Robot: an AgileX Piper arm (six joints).
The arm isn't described. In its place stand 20 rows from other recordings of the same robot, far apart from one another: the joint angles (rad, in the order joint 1, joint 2, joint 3, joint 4, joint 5, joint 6), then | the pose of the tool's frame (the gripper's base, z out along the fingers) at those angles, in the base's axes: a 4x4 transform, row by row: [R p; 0 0 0 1], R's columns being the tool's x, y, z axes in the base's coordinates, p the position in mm.
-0.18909 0.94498 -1.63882 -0.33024 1.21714 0.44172 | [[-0.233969, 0.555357, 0.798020, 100.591], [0.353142, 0.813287, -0.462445, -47.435], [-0.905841, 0.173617, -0.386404, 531.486], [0, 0, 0, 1]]
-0.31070 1.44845 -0.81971 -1.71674 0.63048 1.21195 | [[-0.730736, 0.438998, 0.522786, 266.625], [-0.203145, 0.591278, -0.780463, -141.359], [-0.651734, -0.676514, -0.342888, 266.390], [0, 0, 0, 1]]
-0.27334 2.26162 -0.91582 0.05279 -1.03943 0.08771 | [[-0.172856, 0.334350, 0.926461, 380.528], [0.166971, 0.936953, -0.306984, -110.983], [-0.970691, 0.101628, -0.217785, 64.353], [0, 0, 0, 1]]
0.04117 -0.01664 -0.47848 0.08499 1.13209 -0.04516 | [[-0.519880, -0.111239, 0.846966, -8.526], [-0.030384, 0.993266, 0.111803, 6.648], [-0.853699, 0.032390, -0.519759, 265.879], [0, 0, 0, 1]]
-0.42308 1.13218 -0.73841 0.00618 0.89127 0.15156 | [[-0.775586, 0.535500, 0.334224, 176.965], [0.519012, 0.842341, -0.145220, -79.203], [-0.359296, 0.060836, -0.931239, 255.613], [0, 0, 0, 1]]
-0.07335 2.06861 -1.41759 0.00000 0.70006 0.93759 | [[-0.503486, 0.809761, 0.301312, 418.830], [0.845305, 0.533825, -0.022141, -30.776], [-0.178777, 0.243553, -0.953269, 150.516], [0, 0, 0, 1]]
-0.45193 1.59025 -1.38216 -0.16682 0.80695 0.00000 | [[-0.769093, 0.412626, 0.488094, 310.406], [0.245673, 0.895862, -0.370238, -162.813], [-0.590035, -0.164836, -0.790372, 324.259], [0, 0, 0, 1]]
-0.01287 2.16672 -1.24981 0.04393 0.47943 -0.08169 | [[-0.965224, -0.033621, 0.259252, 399.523], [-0.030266, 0.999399, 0.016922, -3.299], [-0.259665, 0.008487, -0.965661, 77.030], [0, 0, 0, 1]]
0.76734 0.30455 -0.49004 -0.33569 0.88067 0.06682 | [[-0.311322, -0.572105, 0.758798, 53.027], [-0.503413, 0.776524, 0.378928, 19.027], [-0.806011, -0.264020, -0.529754, 285.019], [0, 0, 0, 1]]
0.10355 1.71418 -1.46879 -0.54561 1.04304 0.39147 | [[-0.886500, 0.182371, 0.425275, 366.590], [-0.007086, 0.913600, -0.406551, -2.921], [-0.462675, -0.363421, -0.808614, 305.612], [0, 0, 0, 1]]
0.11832 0.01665 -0.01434 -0.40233 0.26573 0.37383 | [[-0.158406, -0.019123, 0.987189, 56.333], [-0.034643, 0.999304, 0.013798, -2.727], [-0.986766, -0.032013, -0.158958, 195.014], [0, 0, 0, 1]]
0.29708 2.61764 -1.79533 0.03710 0.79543 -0.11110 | [[-0.926981, -0.373822, 0.031047, 447.052], [-0.372671, 0.927217, 0.037208, 139.381], [-0.042696, 0.022920, -0.998825, -11.904], [0, 0, 0, 1]]
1.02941 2.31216 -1.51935 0.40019 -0.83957 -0.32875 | [[0.083604, -0.667858, 0.739578, 285.963], [0.039838, 0.743823, 0.667188, 424.353], [-0.995702, -0.026316, 0.088793, 167.412], [0, 0, 0, 1]]
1.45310 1.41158 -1.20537 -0.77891 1.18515 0.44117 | [[-0.169729, -0.712274, 0.681071, 90.740], [-0.882443, 0.417518, 0.216733, 262.969], [-0.438733, -0.564220, -0.699406, 336.365], [0, 0, 0, 1]]
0.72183 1.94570 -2.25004 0.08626 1.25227 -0.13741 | [[-0.488262, -0.756997, 0.434230, 311.779], [-0.576029, 0.653338, 0.491263, 284.382], [-0.655584, -0.010264, -0.755052, 418.947], [0, 0, 0, 1]]
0.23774 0.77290 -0.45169 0.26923 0.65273 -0.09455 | [[-0.777198, -0.241535, 0.581054, 124.608], [-0.065521, 0.949442, 0.307029, 45.322], [-0.625835, 0.200551, -0.753730, 242.475], [0, 0, 0, 1]]
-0.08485 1.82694 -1.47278 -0.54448 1.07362 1.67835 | [[0.041153, 0.974133, 0.222195, 375.508], [0.876640, 0.071495, -0.475806, -73.517], [-0.479384, 0.214366, -0.851022, 264.020], [0, 0, 0, 1]]
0.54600 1.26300 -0.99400 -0.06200 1.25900 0.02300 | [[-0.849354, -0.508450, 0.141692, 185.386], [-0.511457, 0.859139, 0.017089, 106.364], [-0.130422, -0.057955, -0.989763, 290.048], [0, 0, 0, 1]]
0.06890 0.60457 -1.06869 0.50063 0.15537 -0.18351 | [[0.340713, -0.253299, 0.905403, 74.097], [0.330387, 0.933860, 0.136932, 11.888], [-0.880204, 0.252479, 0.401865, 501.934], [0, 0, 0, 1]]
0.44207 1.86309 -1.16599 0.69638 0.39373 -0.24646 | [[-0.878064, -0.216893, 0.426568, 342.957], [0.012889, 0.880348, 0.474153, 187.101], [-0.478369, 0.421835, -0.770207, 186.603], [0, 0, 0, 1]]
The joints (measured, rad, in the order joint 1, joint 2, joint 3, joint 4, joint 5, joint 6), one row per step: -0.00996 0.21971 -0.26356 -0.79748 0.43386 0.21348; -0.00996 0.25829 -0.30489 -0.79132 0.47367 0.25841; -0.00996 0.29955 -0.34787 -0.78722 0.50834 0.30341; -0.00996 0.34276 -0.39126 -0.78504 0.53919 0.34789; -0.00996 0.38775 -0.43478 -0.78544 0.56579 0.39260; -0.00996 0.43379 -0.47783 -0.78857 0.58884 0.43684; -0.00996 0.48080 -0.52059 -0.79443 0.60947 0.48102; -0.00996 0.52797 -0.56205 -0.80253 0.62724 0.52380; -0.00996 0.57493 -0.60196 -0.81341 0.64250 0.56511; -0.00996 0.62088 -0.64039 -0.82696 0.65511 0.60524; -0.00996 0.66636 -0.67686 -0.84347 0.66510 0.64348; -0.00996 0.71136 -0.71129 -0.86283 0.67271 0.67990; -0.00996 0.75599 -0.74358 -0.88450 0.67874 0.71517; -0.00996 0.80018 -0.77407 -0.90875 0.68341 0.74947; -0.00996 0.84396 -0.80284 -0.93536 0.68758 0.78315; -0.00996 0.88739 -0.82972 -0.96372 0.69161 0.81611; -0.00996 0.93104 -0.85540 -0.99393 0.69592 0.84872; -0.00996 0.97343 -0.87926 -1.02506 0.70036 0.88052
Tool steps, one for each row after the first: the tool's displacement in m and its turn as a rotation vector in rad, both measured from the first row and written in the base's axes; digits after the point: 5 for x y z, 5 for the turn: 0.00265 -0.00218 0.00850 0.05182 0.01057 -0.03568; 0.00611 -0.00406 0.01756 0.10064 0.01773 -0.06893; 0.01038 -0.00576 0.02671 0.14619 0.02312 -0.10050; 0.01551 -0.00728 0.03587 0.18849 0.02632 -0.13025; 0.02142 -0.00869 0.04483 0.22683 0.02790 -0.15850; 0.02808 -0.01007 0.05356 0.26170 0.02816 -0.18605; 0.03539 -0.01139 0.06176 0.29235 0.02758 -0.21209; 0.04325 -0.01268 0.06938 0.31828 0.02626 -0.23677; 0.05148 -0.01394 0.07652 0.33998 0.02324 -0.25971; 0.06016 -0.01517 0.08298 0.35650 0.01985 -0.28074; 0.06926 -0.01639 0.08871 0.36806 0.01639 -0.29989; 0.07871 -0.01761 0.09358 0.37577 0.01338 -0.31780; 0.08845 -0.01883 0.09772 0.37962 0.01048 -0.33448; 0.09842 -0.02009 0.10111 0.38011 0.00799 -0.35060; 0.10856 -0.02138 0.10362 0.37771 0.00645 -0.36633; 0.11896 -0.02271 0.10538 0.37262 0.00573 -0.38201; 0.12923 -0.02404 0.10643 0.36551 0.00529 -0.39711
